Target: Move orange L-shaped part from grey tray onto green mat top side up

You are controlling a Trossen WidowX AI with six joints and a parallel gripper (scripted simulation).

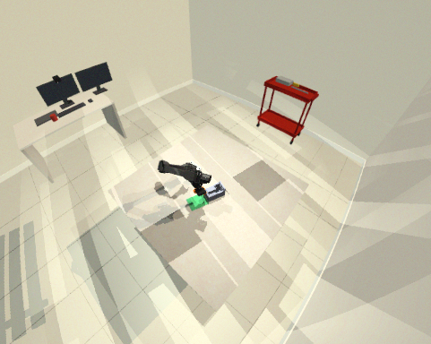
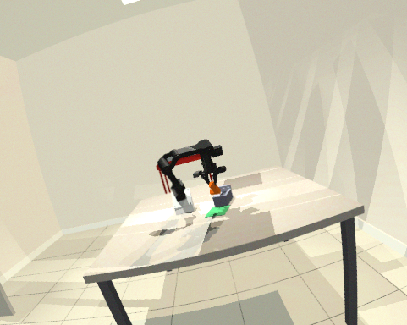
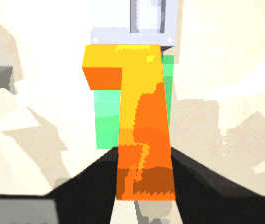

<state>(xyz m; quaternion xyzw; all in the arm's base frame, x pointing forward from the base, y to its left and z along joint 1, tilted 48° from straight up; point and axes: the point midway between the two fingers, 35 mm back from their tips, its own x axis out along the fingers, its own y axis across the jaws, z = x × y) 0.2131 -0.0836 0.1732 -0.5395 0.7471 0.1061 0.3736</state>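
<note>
Right now the green mat is 170 mm below my gripper tip and 10 mm behind it. Round my gripper tip: orange L-shaped part 40 mm to the left, 30 mm below.
</note>
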